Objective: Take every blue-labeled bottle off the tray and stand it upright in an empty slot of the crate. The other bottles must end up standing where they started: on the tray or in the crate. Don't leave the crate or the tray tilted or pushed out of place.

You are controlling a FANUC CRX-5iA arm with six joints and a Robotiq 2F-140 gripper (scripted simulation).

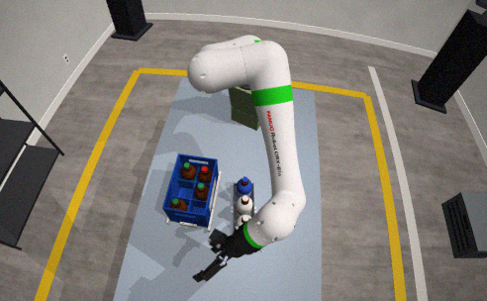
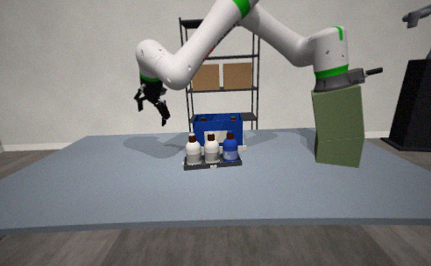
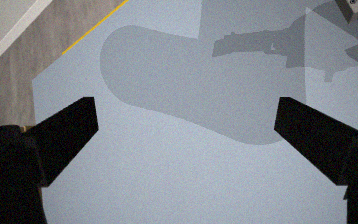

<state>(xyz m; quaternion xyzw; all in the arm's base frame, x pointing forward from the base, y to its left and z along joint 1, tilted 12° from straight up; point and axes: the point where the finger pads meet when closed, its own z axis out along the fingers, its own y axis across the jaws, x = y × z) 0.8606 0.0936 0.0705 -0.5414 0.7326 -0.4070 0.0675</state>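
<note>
My gripper is now 41 cm past the blue-labeled bottle, 3 cm to the right of it and 14 cm above it. Also, from my hand: blue crate (31 cm behind, 19 cm to the right, 14 cm below).
</note>
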